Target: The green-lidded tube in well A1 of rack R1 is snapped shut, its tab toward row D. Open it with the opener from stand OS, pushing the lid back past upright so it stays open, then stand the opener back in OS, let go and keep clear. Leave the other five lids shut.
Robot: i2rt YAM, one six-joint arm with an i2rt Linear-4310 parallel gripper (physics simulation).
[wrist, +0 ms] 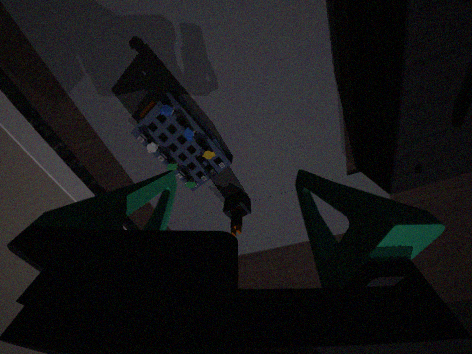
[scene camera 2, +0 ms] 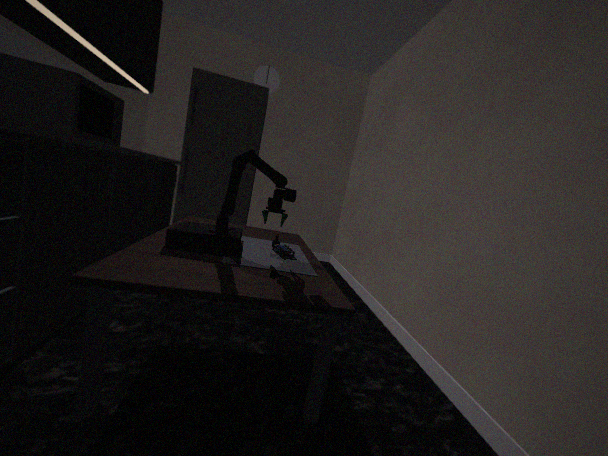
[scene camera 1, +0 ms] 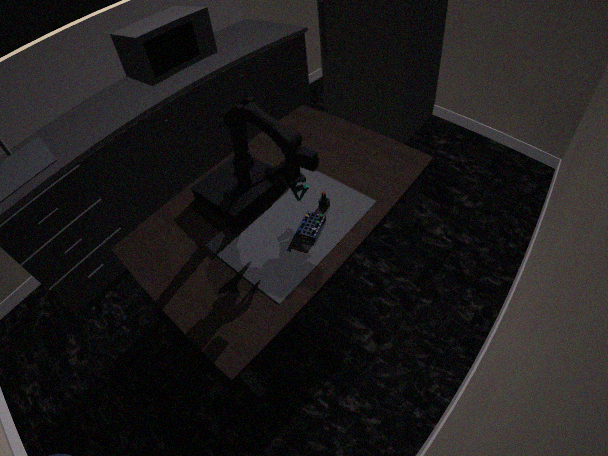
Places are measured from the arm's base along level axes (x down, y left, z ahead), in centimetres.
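Pixels of known places: gripper, between the fingertips: (wrist: 236,176) (scene camera 2: 272,225) (scene camera 1: 293,193); arm's base, origin of its link: (scene camera 2: 221,230) (scene camera 1: 246,184).
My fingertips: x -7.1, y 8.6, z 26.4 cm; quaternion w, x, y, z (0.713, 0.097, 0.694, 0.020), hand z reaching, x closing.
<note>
Ahead of a thing's pixels: the offset from my fingertips to its middle. Level surfaces: height alone.
My gripper (scene camera 1: 301,194) (scene camera 2: 274,222) (wrist: 236,176) is open and empty, high above the mat, its green fingers wide apart. The blue rack R1 @[dz +8.9, dx +12.9, dy +0.5 cm] (scene camera 1: 311,225) (scene camera 2: 284,251) (wrist: 172,140) stands on the mat, to the left of the fingers' midline in the wrist view. It holds tubes with two green lids, two blue, one yellow and one white; I cannot tell which green one is in well A1, and the lids look shut. The dark stand OS @[dz +2.5, dx +13.0, dy +13.4 cm] (scene camera 1: 324,203) (wrist: 236,205) stands near the rack's end. The opener @[dz +2.5, dx +10.4, dy +13.4 cm] (scene camera 1: 323,194) (wrist: 236,226), with an orange part, stands upright in it.
The pale mat @[dx +15.0 cm] (scene camera 1: 350,200) (scene camera 2: 255,260) (wrist: 280,100) lies on the brown table @[dx +15.3 cm] (scene camera 1: 400,160) (scene camera 2: 140,265). The arm's dark base (scene camera 1: 220,192) (scene camera 2: 190,241) stands at the mat's side. Dark shadows of the arm and rack fall over the mat and table.
</note>
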